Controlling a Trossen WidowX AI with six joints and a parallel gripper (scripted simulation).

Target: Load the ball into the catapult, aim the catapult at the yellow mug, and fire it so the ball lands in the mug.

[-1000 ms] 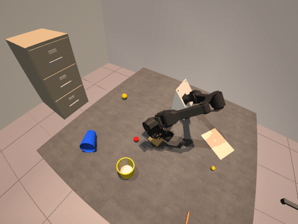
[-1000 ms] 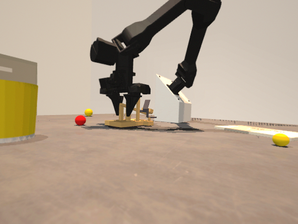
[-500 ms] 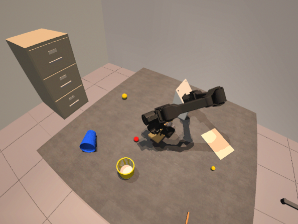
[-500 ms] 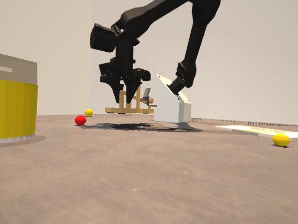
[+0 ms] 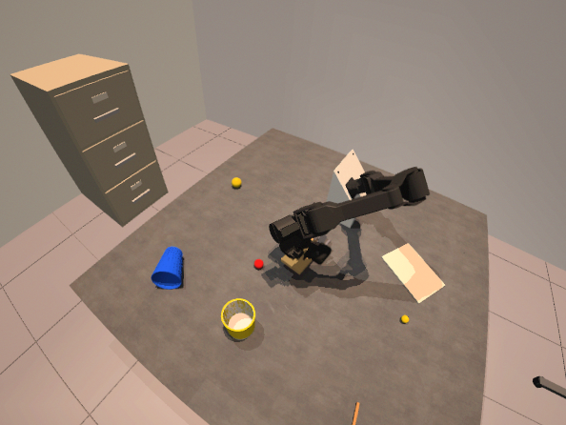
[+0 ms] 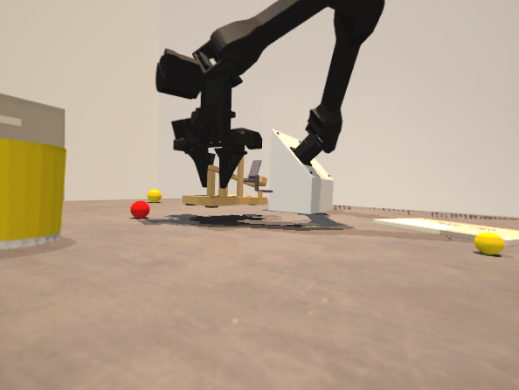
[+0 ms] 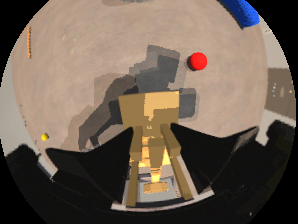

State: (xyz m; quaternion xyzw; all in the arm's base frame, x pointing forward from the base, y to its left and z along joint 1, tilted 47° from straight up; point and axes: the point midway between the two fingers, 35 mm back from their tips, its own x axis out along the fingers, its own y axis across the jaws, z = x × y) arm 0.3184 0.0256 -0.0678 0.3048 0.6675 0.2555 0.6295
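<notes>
Now: gripper tip 100 mm to the left of the red ball, 80 mm short of it and 40 mm above it. Also, from my gripper tip: yellow mug 280 mm ahead, 30 mm below, 20 mm to the right; small yellow ball 400 mm to the left, 50 mm below, 20 mm behind; wooden catapult 70 mm behind, 30 mm to the left, 20 mm above.
</notes>
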